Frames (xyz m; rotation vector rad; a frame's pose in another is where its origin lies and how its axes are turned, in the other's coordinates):
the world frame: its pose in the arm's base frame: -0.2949 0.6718 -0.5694 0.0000 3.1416 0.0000
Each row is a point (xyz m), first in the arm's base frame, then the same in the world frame.
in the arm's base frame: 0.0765 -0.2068 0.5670
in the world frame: -0.3714 -0.8786 -1.1364
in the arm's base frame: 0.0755 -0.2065 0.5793
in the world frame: -0.3704 -0.8783 -1.1487
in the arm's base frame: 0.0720 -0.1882 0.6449
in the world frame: -0.3669 -0.8600 -1.2143
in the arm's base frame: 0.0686 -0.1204 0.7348
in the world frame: -0.3635 -0.7922 -1.3042
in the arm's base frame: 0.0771 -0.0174 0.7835
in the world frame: -0.3720 -0.6892 -1.3529
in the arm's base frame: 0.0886 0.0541 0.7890
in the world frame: -0.3835 -0.6177 -1.3584
